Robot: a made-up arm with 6 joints.
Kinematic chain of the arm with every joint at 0, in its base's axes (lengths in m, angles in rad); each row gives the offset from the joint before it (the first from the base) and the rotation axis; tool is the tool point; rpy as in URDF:
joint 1: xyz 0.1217 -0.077 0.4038 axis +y
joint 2: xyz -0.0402 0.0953 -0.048 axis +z
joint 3: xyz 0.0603 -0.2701 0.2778 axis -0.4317 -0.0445 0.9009
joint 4: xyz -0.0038 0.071 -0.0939 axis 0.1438 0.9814 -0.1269
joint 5: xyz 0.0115 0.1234 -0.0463 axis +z
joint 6: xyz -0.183 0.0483 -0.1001 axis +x
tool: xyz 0.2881 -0.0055 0.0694 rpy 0 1.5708 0
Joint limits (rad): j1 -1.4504..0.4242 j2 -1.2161..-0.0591 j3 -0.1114..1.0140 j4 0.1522..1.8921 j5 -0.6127..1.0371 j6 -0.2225..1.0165
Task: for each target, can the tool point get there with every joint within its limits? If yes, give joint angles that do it. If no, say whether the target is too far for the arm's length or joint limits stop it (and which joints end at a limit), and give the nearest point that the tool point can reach.
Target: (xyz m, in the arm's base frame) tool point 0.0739 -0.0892 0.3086
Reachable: yes | joints -1.0322 -0.8211 0.1524 1.0544 -0.4885 0.4722
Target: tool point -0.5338 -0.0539 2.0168
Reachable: no: too far | nearest point -0.2057 -0.0019 0.6075 | short by 1.448 m
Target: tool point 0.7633 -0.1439 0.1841
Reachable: no: joint limits stop it (at a limit: joint 1, joint 2, joint 3, joint 4, joint 6) | nearest point 0.2809 -0.0686 0.3880 | short by 0.529 m
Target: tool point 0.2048 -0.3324 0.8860
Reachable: no: joint limits stop it (at a limit: joint 3, joint 4, joint 5, joint 6) | nearest point 0.1463 -0.1052 0.5463 | short by 0.413 m
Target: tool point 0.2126 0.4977 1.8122
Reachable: no: too far | nearest point 0.1322 0.0726 0.5657 | short by 1.319 m
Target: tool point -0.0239 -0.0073 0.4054
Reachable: yes | joints 0.2080 -0.7819 0.5264 1.3470 0.3179 0.2442
